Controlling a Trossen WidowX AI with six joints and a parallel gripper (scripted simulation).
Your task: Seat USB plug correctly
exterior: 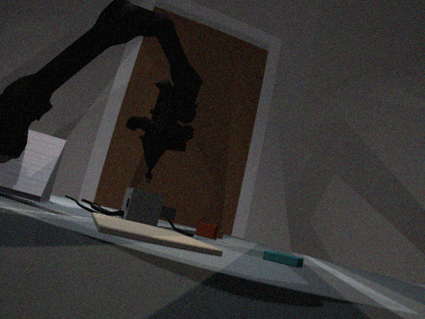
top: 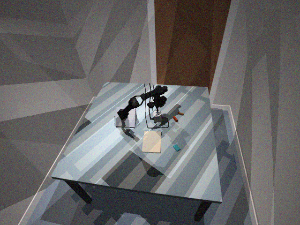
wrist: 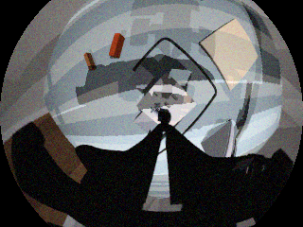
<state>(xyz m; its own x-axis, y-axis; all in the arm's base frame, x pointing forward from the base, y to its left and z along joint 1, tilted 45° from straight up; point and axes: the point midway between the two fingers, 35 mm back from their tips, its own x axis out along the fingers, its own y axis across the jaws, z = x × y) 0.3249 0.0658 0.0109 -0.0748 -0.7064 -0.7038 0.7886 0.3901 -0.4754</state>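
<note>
My gripper tip is now 20 mm above the dark usb plug. From my gripper tip the other things lie so: red block: 180 mm ahead, 30 mm to the right, 120 mm below; teal block: 170 mm ahead, 350 mm to the right, 130 mm below; tan flat board: 50 mm behind, 280 mm to the right, 130 mm below.
</note>
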